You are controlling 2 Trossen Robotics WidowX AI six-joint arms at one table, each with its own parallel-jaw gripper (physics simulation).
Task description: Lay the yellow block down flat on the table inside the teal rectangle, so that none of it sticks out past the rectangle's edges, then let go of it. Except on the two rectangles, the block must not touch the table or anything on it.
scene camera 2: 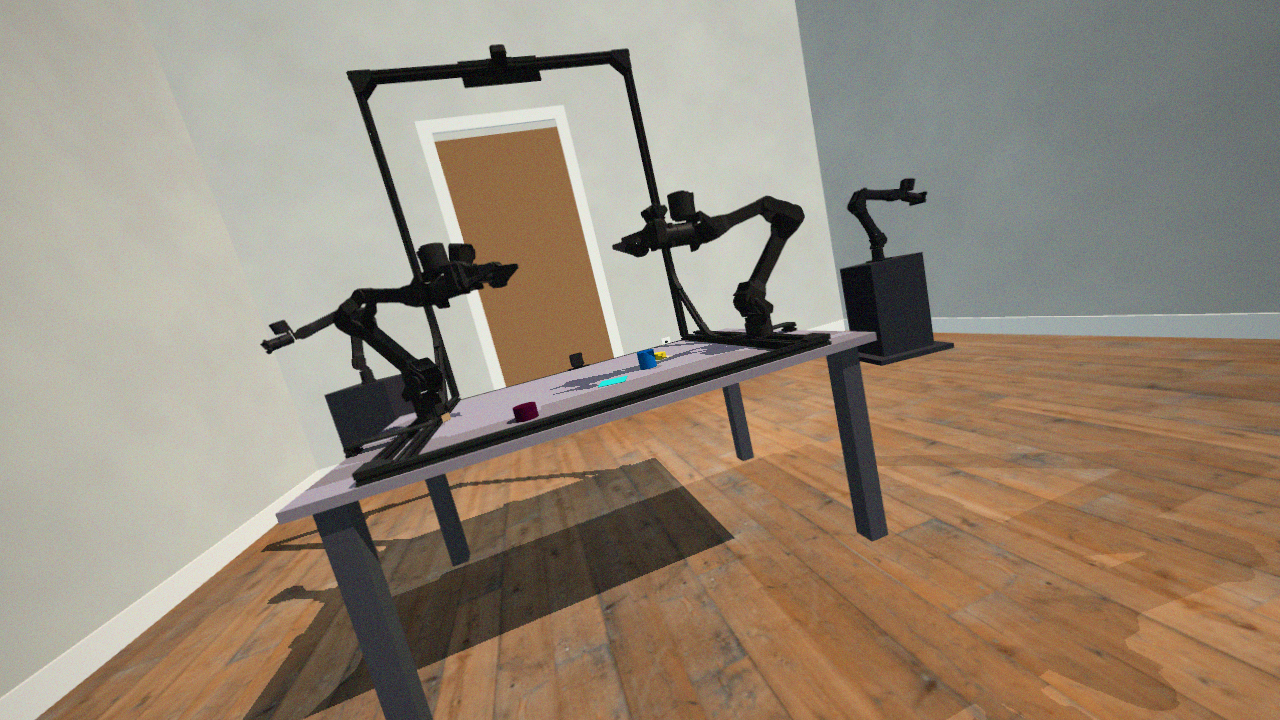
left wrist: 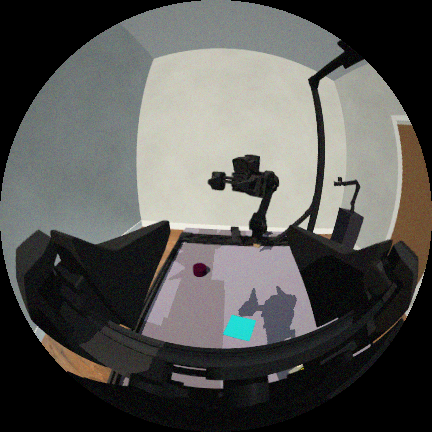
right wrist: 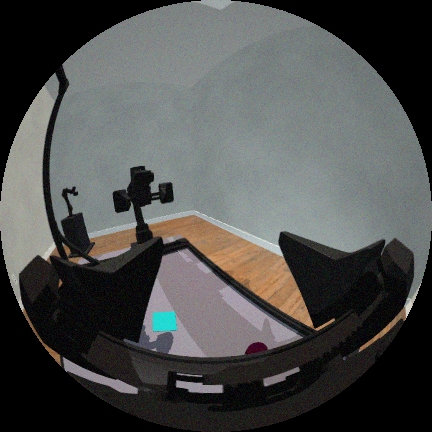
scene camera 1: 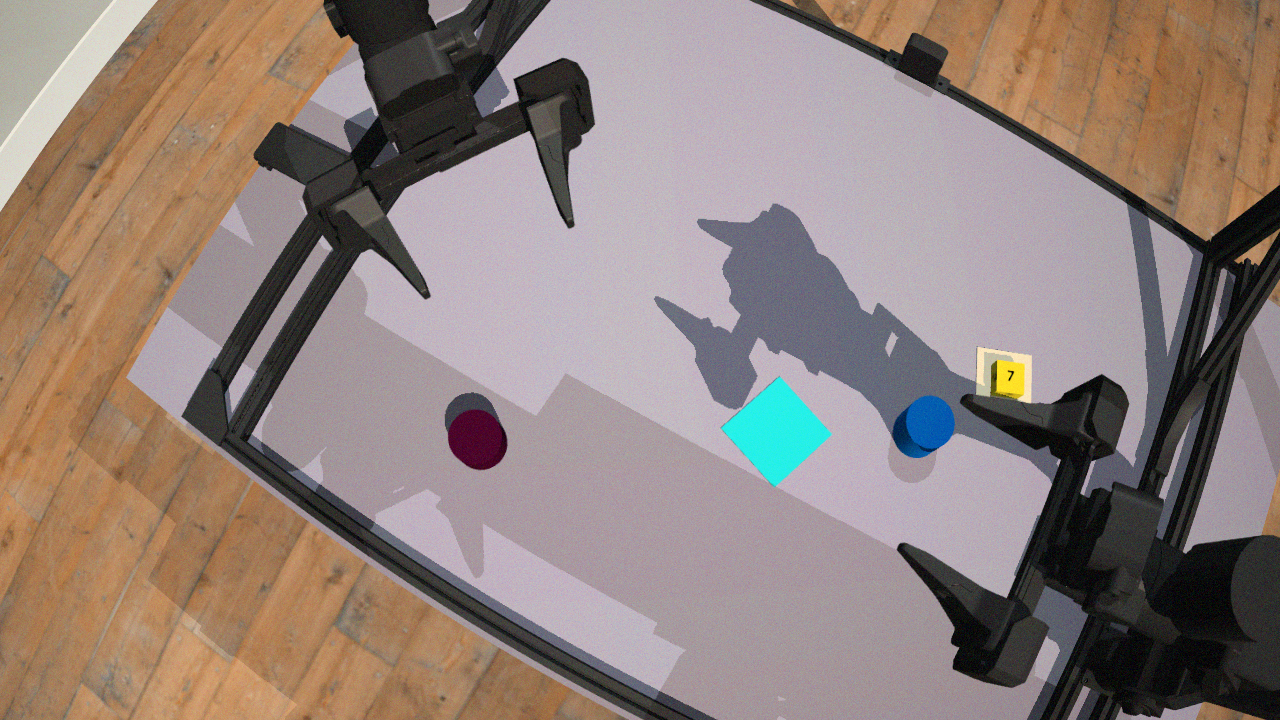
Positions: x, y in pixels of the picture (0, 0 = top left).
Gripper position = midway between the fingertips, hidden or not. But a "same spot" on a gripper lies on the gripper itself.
my left gripper: scene camera 2 616, 243; left wrist; right wrist; scene camera 1 933, 470
my right gripper: scene camera 2 506, 265; left wrist; right wrist; scene camera 1 498, 259
same spot on my right gripper: (right wrist: 331, 281) = (left wrist: 218, 179)
same spot on my left gripper: (right wrist: 123, 200) = (left wrist: 349, 296)
